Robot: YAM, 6 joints.
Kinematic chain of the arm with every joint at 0, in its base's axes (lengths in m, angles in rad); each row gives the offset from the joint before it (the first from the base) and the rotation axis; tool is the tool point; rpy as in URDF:
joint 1: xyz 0 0 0.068 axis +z
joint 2: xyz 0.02 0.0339 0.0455 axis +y
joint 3: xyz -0.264 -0.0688 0 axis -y
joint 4: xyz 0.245 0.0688 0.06 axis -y
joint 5: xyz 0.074 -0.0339 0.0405 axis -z
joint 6: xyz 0.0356 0 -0.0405 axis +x
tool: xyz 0 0 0 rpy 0 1.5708 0
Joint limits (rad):
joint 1: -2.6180..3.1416
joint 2: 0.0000..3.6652
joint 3: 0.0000..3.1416
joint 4: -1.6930..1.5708
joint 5: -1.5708..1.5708
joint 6: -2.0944..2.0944
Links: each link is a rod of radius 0.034 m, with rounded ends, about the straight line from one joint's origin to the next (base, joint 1, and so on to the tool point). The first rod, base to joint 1, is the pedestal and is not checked.
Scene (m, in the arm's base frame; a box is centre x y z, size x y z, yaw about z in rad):
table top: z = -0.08
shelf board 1: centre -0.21 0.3 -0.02 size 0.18 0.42 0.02 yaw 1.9
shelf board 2: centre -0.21 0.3 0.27 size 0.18 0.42 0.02 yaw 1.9
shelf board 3: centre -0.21 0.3 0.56 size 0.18 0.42 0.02 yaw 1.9
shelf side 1: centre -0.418 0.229 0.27 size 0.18 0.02 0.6 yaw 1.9
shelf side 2: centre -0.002 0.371 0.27 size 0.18 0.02 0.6 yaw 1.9
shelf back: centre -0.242 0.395 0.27 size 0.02 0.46 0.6 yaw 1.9
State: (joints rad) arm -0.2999 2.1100 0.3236 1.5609 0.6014 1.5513
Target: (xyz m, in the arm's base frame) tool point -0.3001 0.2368 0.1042
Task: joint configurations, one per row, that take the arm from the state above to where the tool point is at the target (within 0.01 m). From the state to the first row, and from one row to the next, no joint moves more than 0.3 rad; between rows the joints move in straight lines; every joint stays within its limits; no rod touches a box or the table.
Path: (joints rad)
1: -0.0061 2.1294 0.2697 1.5625 0.6189 1.5190
2: 0.2876 2.1488 0.2157 1.5642 0.6363 1.4867
3: 0.5814 2.1682 0.1618 1.5658 0.6538 1.4544
4: 0.8751 2.1876 0.1079 1.5675 0.6712 1.4221
5: 1.1689 2.2070 0.0539 1.5692 0.6887 1.3898
6: 1.4626 2.2264 0.0000 1.5708 0.7061 1.3575
7: 1.7520 2.1617 0.0487 1.5708 0.6254 1.3963
8: 2.0413 2.0969 0.0974 1.5708 0.5447 1.4350
9: 2.3307 2.0322 0.1461 1.5708 0.4640 1.4738
10: 2.6200 1.9675 0.1948 1.5708 0.3833 1.5125
11: 2.9094 1.9028 0.2435 1.5708 0.3026 1.5513
12: 2.7065 2.0534 0.5192 1.5365 0.3159 1.5513
13: 2.5037 2.2040 0.7949 1.5022 0.3293 1.5513

